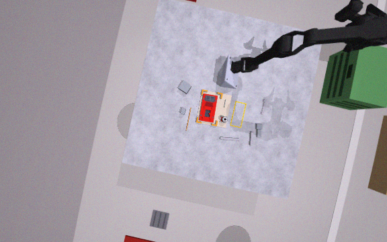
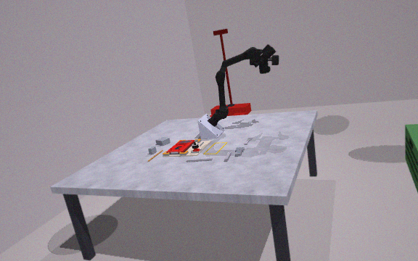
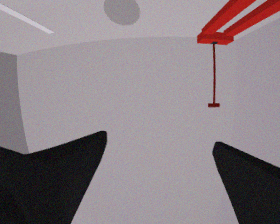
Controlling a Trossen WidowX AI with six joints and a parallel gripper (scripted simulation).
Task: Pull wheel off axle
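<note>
Now: the wheel 550 mm ahead of my gripper tip, 380 mm to the right of it and 390 mm below it. Round my gripper tip: black axle (550 mm ahead, 380 mm to the right, 390 mm below).
</note>
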